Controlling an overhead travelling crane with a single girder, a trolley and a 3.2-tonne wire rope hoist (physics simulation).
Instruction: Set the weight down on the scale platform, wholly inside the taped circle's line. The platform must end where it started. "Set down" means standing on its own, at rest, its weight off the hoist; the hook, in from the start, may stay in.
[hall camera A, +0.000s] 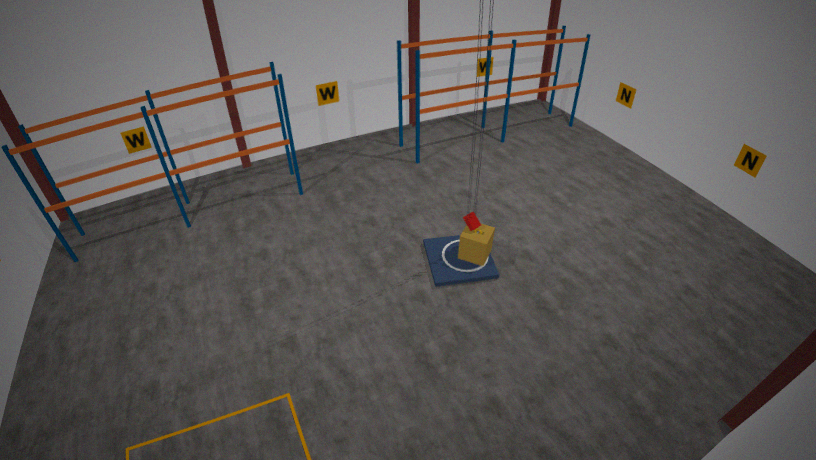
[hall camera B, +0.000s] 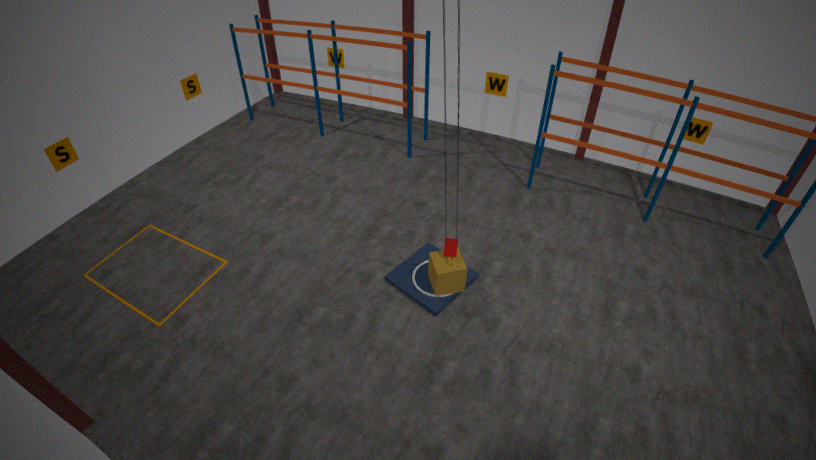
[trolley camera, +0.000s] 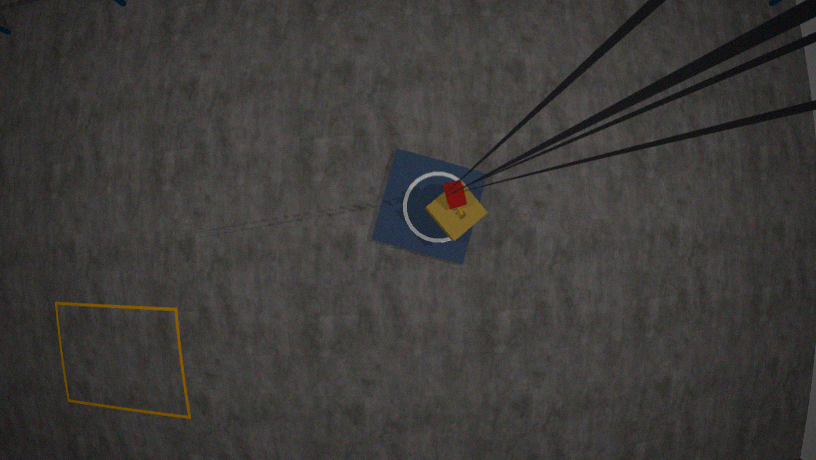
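Note:
The yellow weight (hall camera A: 474, 249) (hall camera B: 450, 281) (trolley camera: 455, 225) is at the blue scale platform (hall camera A: 448, 278) (hall camera B: 400, 278) (trolley camera: 388, 228), towards one side. It overlaps the white taped circle (hall camera A: 442, 255) (hall camera B: 413, 278) (trolley camera: 405, 206); in the trolley view its right corner shows past the line and the platform's edge. Its underside is hidden, so I cannot tell whether it stands fully on the platform. My hook (hall camera A: 478, 231) (hall camera B: 449, 261) (trolley camera: 459, 212) is at the eye on the weight's top. The red hook block (hall camera A: 472, 221) (hall camera B: 450, 247) (trolley camera: 455, 194) above it leans over. The hook's tip is too small to see clearly.
Blue and orange racks (hall camera A: 417, 108) (hall camera B: 409, 97) stand along the W wall, well away from the platform. A yellow floor outline (hall camera A: 208, 421) (hall camera B: 188, 244) (trolley camera: 116, 306) lies away from the platform. The hoist ropes (hall camera A: 475, 171) (hall camera B: 457, 171) run up from the hook block.

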